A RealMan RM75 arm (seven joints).
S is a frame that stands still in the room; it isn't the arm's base.
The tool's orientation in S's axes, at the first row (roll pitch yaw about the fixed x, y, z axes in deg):
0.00 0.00 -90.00
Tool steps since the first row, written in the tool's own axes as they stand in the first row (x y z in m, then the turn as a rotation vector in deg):
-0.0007 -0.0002 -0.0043 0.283 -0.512 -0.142
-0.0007 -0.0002 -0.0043 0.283 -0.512 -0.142
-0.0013 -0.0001 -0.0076 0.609 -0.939 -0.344
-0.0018 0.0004 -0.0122 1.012 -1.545 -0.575
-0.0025 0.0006 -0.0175 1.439 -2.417 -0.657
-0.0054 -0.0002 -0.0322 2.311 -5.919 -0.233
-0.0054 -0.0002 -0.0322 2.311 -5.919 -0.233
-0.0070 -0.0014 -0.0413 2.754 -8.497 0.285
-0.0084 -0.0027 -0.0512 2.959 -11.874 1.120
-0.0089 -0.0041 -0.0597 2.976 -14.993 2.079
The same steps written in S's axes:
-0.0002 0.0007 -0.0043 -0.512 -0.283 -0.142
-0.0002 0.0007 -0.0043 -0.512 -0.283 -0.142
-0.0001 0.0013 -0.0076 -0.939 -0.609 -0.344
0.0004 0.0018 -0.0122 -1.545 -1.012 -0.575
0.0006 0.0025 -0.0175 -2.417 -1.439 -0.657
-0.0002 0.0054 -0.0322 -5.919 -2.311 -0.233
-0.0002 0.0054 -0.0322 -5.919 -2.311 -0.233
-0.0014 0.0070 -0.0413 -8.497 -2.754 0.285
-0.0027 0.0084 -0.0512 -11.874 -2.959 1.120
-0.0041 0.0089 -0.0597 -14.993 -2.976 2.079

